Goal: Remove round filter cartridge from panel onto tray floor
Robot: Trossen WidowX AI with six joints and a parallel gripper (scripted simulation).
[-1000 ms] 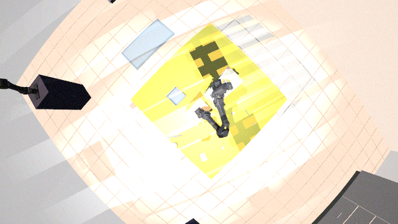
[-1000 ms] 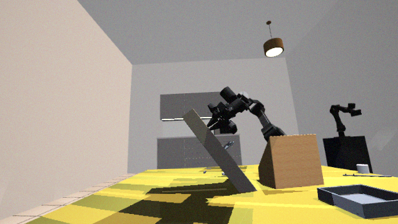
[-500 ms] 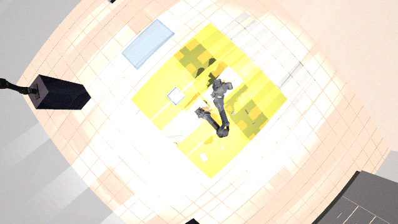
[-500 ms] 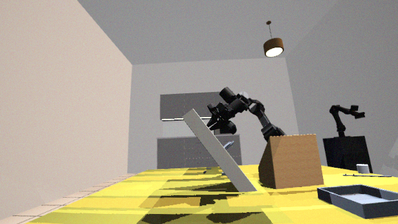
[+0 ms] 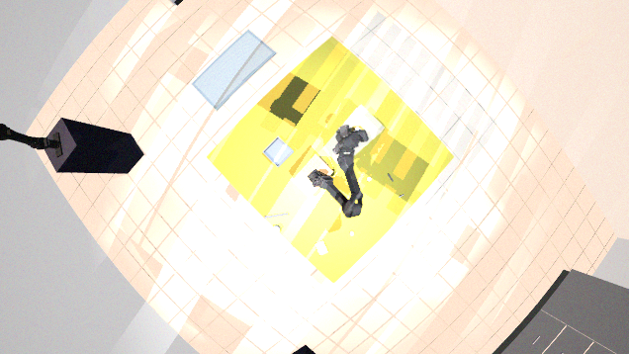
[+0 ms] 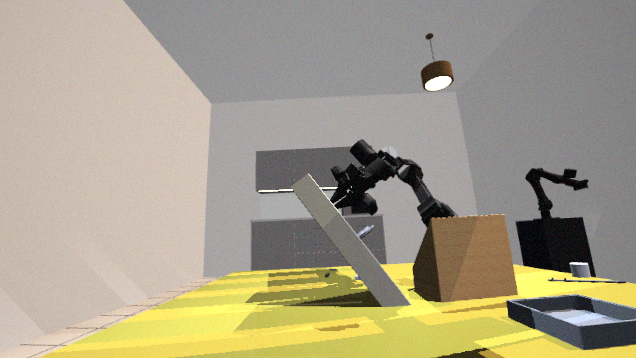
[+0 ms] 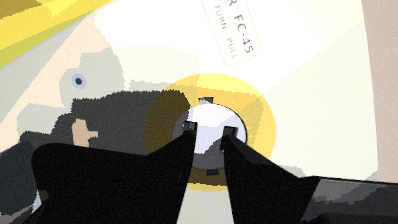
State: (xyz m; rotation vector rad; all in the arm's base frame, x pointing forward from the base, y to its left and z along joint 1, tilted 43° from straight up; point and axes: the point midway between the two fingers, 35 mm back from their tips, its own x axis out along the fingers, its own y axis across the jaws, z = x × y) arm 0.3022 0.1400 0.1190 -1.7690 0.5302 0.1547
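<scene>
The round filter cartridge lies 1 cm ahead of my gripper tip and 1 cm below it. Also, from my gripper tip: tray: 43 cm behind, 25 cm to the left, 25 cm below; then grey service panel: 3 cm behind, 8 cm below.
</scene>
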